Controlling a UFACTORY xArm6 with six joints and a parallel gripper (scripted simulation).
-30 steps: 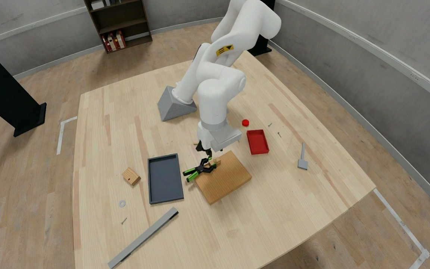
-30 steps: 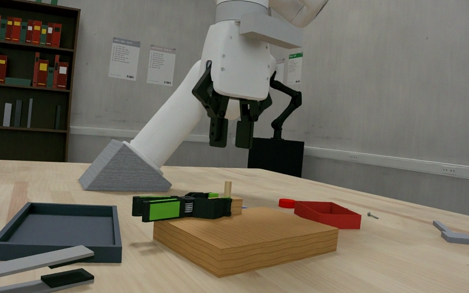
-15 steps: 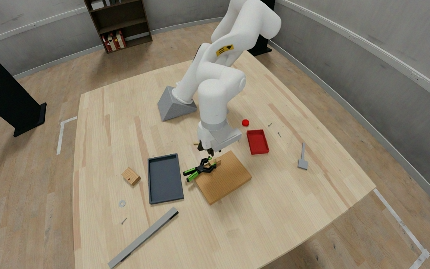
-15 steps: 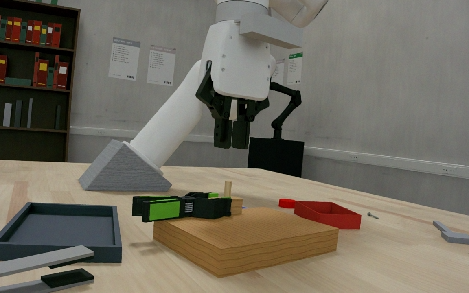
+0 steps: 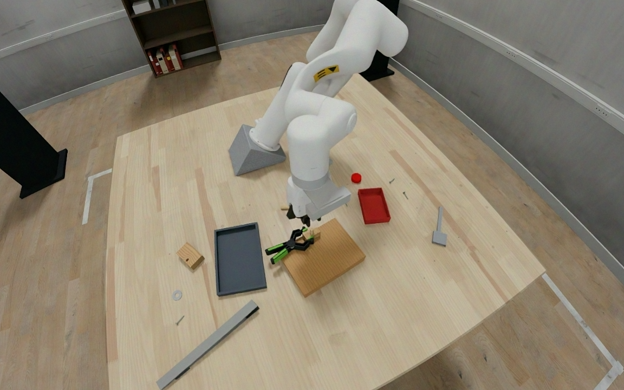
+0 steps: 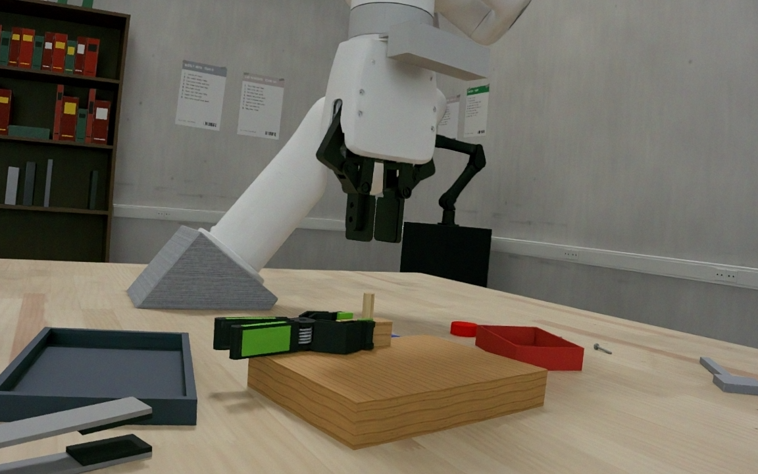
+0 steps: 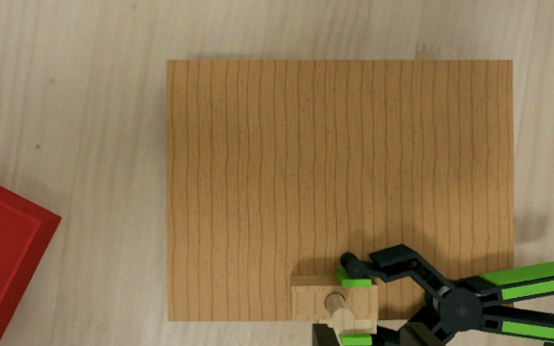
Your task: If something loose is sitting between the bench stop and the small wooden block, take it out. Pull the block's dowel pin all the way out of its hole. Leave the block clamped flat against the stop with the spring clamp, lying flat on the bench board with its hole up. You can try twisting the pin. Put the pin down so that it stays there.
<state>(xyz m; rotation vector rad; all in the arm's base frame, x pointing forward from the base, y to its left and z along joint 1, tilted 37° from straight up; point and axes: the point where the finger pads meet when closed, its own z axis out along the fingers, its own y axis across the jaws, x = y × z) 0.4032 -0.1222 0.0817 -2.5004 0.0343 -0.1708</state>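
Now: hand 9 cm above the dowel pin. From my hand the other things lie so: loose dowel (14 cm below, 13 cm behind, 1 cm to the left); then bench board (12 cm below, 6 cm ahead, 1 cm to the right); then small wooden block (10 cm below).
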